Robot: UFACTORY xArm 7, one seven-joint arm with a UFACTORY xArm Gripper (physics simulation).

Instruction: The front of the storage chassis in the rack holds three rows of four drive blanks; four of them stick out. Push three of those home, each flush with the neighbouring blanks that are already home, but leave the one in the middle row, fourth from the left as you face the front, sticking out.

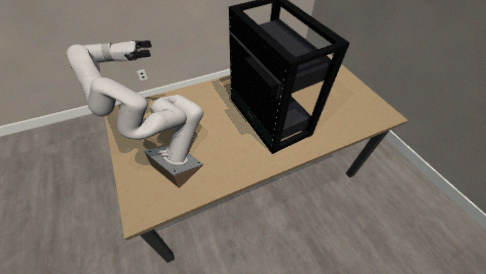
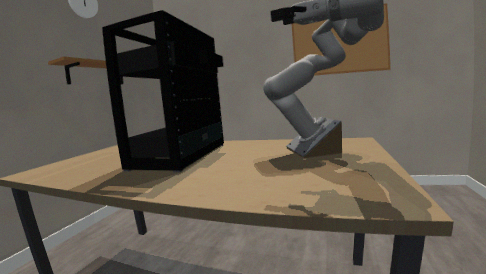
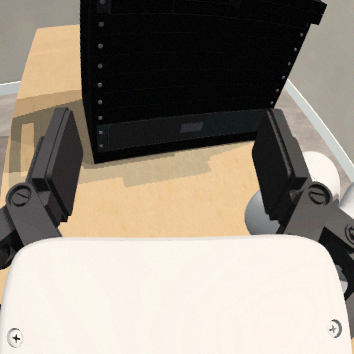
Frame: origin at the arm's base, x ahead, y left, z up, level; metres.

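Seen in the pictures: gripper, fingertip midpoint: point(image 1: 150, 48) point(image 2: 277, 18) point(image 3: 168, 127); arm's base, link origin: point(image 1: 175, 158) point(image 2: 311, 133).
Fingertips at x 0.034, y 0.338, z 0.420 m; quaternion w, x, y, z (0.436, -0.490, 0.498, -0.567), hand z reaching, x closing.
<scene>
Offsets run from my fingertips to a thing's top centre. "pt": to the spot under its first point. Level surfaces: height alone.
The black rack point(image 1: 283, 107) point(image 2: 171, 125) point(image 3: 90, 75) stands upright on the table. Its front is very dark, and I cannot tell the single drive blanks, their rows or which stick out. A dark block @(pt 0.428 m ahead, 0.316 m right, 0.006 m down) point(image 1: 262, 72) point(image 2: 219, 60) point(image 3: 317, 12) stands out from the upper part of the front; I cannot tell whether it is the storage chassis. My gripper point(image 1: 149, 48) point(image 2: 281, 16) point(image 3: 168, 127) is open and empty. It is held high, in front of the rack and well apart from it, with its fingers toward the rack side.
The wooden table @(0.498 m down) point(image 1: 225, 175) point(image 2: 240, 175) point(image 3: 150, 210) carries the rack and the arm's wedge-shaped base point(image 1: 185, 172) point(image 2: 327, 142). A dark greenish panel @(0.444 m ahead, 0.188 m right, 0.359 m down) point(image 2: 192, 142) point(image 3: 145, 134) is low on the rack's front. A wall shelf point(image 2: 87, 63) and an orange board point(image 2: 370, 50) are on the walls.
</scene>
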